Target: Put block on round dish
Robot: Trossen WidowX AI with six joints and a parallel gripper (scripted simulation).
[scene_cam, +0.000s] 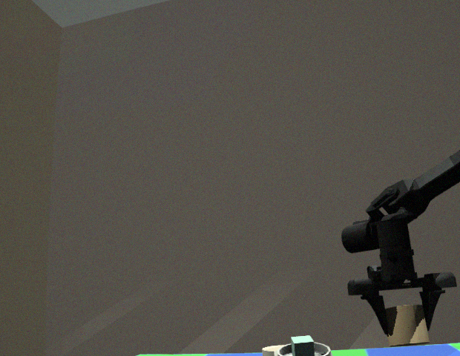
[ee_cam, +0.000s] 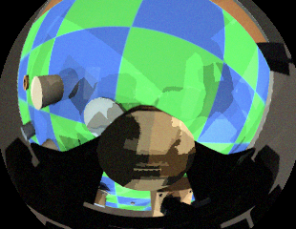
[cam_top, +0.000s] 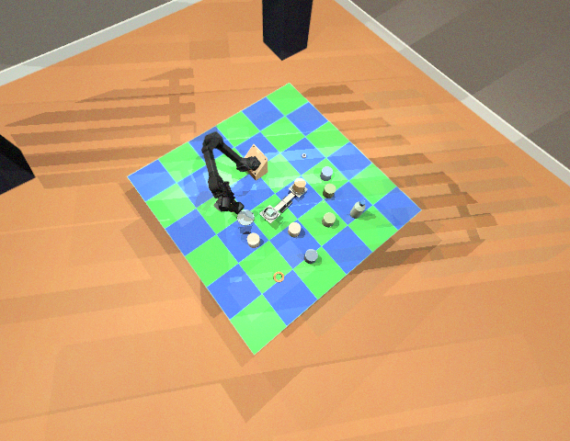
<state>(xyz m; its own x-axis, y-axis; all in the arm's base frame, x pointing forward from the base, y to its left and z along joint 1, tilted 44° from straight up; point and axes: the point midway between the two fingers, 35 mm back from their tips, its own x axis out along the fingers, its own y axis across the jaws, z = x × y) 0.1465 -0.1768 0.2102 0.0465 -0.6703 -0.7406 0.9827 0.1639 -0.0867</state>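
Now: the pale green block 170 mm ahead of my gripper tip and 160 mm to the left of it. Round my gripper tip: tan cup (20 mm to the right, 10 mm above); balance (150 mm ahead, 280 mm to the left, 40 mm below); white round dish (80 mm ahead, 40 mm to the left, 80 mm below).
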